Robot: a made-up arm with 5 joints.
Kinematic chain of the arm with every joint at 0, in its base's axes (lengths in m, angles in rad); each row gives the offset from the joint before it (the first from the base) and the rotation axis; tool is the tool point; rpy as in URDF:
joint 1: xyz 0.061 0 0.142 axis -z
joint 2: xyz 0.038 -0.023 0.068 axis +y
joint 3: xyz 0.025 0 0.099 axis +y
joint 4: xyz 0.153 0 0.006 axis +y
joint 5: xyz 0.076 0.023 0 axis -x
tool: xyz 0 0 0 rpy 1.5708 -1.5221 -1.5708
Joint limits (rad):
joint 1: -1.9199..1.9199
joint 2: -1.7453..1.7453
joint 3: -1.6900..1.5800
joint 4: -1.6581..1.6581
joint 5: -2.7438..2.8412
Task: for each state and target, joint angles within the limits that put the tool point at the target. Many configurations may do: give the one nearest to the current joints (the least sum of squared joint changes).
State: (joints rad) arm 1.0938 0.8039 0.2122 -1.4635 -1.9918
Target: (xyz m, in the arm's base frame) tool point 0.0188 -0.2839 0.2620
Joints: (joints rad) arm 1.7184 0.5493 0.0411 -1.5182 -1.9918
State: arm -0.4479 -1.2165 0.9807 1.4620 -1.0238
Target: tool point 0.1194 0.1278 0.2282
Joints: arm -1.1422 -1.0929 0.9919 1.3043 -1.0238
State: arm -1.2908 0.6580 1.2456 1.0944 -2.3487
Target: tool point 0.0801 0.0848 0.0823
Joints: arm -1.3493 0.4889 0.8984 0.9636 -2.3487
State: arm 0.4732 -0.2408 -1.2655 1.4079 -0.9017
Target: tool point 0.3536 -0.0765 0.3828
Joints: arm 0.2557 0.5365 -1.2049 0.6559 -0.9017
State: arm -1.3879 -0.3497 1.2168 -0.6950 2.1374
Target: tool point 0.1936 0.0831 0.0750
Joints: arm -0.5598 0.3992 1.1035 -0.4949 2.1374
